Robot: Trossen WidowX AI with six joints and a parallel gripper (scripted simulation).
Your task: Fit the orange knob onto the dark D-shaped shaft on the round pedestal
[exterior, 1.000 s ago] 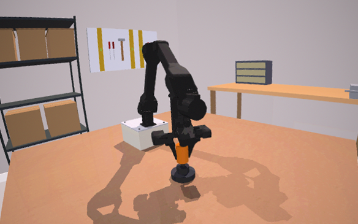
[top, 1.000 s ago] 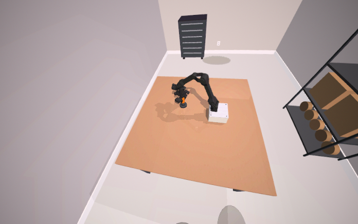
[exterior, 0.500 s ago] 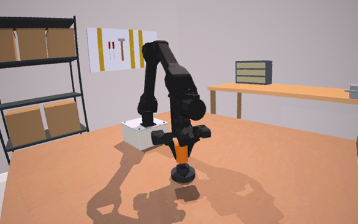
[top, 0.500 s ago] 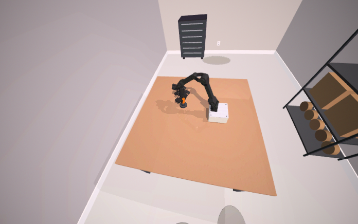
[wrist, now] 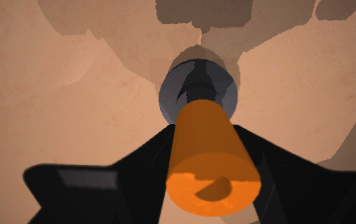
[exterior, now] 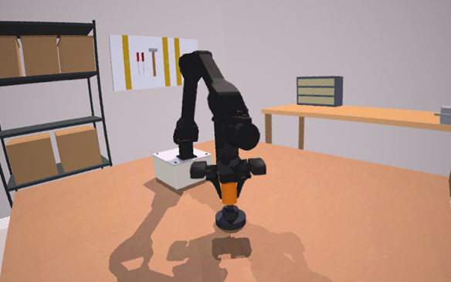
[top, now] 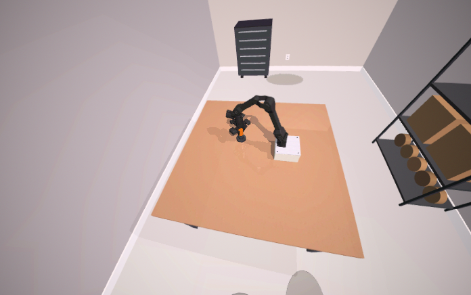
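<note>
The orange knob is 2 cm above my gripper tip. From my gripper tip the other things lie so: dark round pedestal (4 cm below).
</note>
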